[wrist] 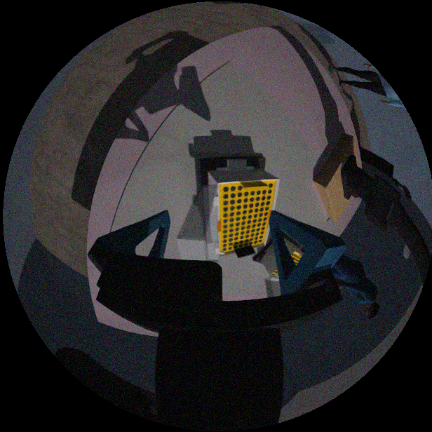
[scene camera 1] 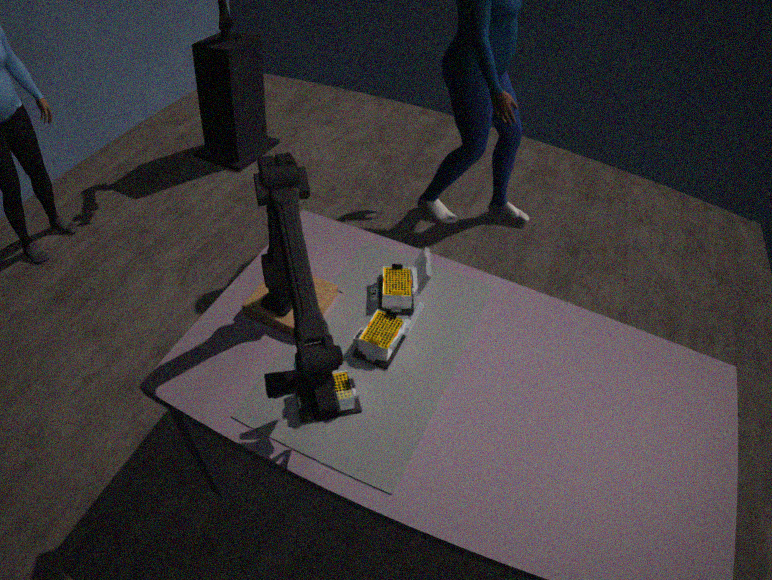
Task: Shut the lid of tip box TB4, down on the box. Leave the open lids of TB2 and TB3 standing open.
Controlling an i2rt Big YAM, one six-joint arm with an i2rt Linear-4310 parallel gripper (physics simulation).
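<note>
The nearest tip box, which I take for TB4, with a yellow rack, stands on the grey mat; its label is unreadable. Its pale lid stands open along the left side in the wrist view. My gripper is open and empty above this box, fingertips apart on either side of the rack in that view. In the scene view the arm's end hides the fingers and part of the box. Two further boxes, TB2 and TB3, have open lids; which is which is unclear.
The grey mat lies on the pink table. The arm stands on a wooden base board. A neighbouring box's yellow rack shows behind the right finger. A person stands beyond the table.
</note>
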